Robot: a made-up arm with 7 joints.
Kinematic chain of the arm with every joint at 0, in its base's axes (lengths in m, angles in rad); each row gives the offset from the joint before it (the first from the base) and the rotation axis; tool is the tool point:
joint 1: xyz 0 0 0.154 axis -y
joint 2: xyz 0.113 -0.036 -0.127 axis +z
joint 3: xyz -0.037 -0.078 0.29 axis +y
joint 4: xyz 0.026 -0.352 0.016 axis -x
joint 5: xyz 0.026 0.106 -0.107 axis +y
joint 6: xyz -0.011 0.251 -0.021 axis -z
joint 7: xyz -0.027 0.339 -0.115 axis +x
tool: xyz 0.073 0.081 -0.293
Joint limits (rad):
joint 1: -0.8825..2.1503
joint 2: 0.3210..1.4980
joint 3: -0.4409..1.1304
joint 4: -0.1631..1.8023
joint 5: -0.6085..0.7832
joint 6: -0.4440..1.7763
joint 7: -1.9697..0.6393
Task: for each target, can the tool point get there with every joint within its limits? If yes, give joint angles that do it. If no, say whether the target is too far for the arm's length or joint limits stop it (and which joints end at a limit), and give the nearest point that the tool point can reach.
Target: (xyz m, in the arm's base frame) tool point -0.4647 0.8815 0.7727
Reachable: no: joint limits stop it (at a limit: joint 1, joint 2, joint 3, joint 7) | nearest point -0.4211 0.7146 0.7731 | short by 0.172 m
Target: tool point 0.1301 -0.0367 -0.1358
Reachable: yes | joints -0.5623 0.9818 -0.1556 0.2042 0.1729 0.4557 -1.6693
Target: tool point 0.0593 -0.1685 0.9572
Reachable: yes | joints 1.8327 1.2278 0.0736 1.4542 -0.4374 -0.1486 -1.6392
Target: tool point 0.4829 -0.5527 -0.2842
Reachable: yes | joints -0.2709 0.7932 0.2884 1.1954 0.0195 1.4249 -1.2458
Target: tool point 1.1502 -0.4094 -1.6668
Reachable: no: too far | nearest point 0.7398 -0.2687 -1.0172 | short by 0.781 m
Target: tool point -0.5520 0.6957 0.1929
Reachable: no: joint limits stop it (at a limit: joint 1, joint 2, joint 3, joint 7) | nearest point -0.4918 0.5868 0.2064 | short by 0.125 m
